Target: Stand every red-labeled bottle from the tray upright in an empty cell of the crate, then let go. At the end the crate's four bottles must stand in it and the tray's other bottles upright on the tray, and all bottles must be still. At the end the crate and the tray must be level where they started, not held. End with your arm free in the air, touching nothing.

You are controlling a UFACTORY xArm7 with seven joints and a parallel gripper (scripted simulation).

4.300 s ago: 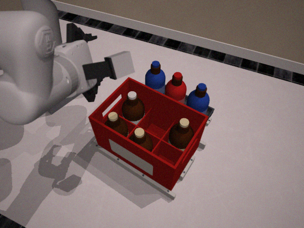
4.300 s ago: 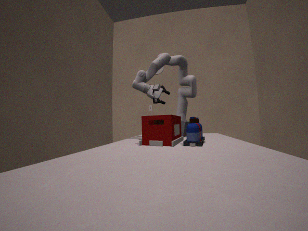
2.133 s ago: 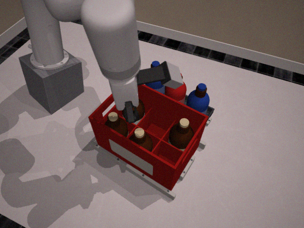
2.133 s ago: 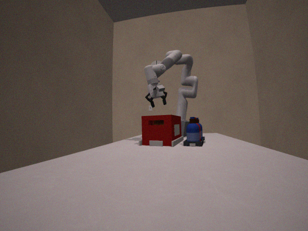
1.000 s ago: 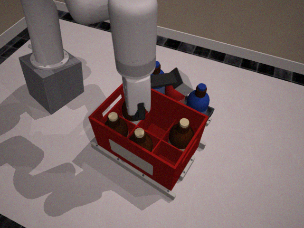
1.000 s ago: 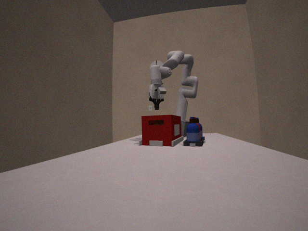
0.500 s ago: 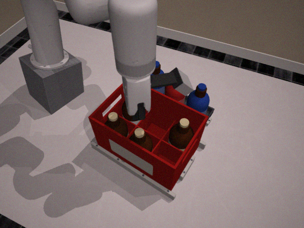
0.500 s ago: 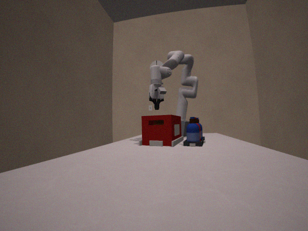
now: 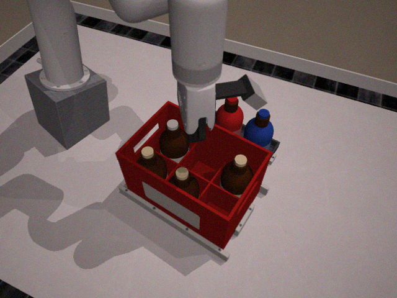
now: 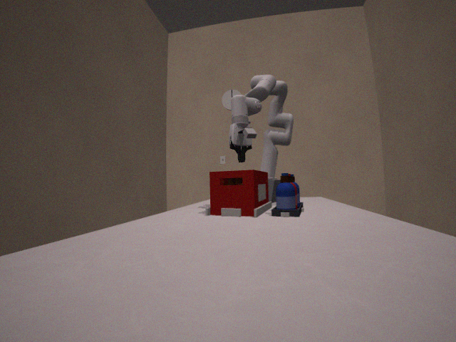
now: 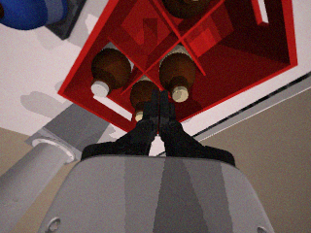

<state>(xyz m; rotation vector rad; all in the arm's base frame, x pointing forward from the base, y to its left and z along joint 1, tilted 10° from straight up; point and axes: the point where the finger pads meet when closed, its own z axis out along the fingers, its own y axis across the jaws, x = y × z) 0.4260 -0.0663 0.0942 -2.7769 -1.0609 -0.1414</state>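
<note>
My hand is 10 mm past the red-labeled bottle, 200 mm to the right of it and 160 mm above it. From my hand the other things lie so: red crate: 160 mm below; dark tray: 10 mm behind, 200 mm to the left, 230 mm below.
</note>
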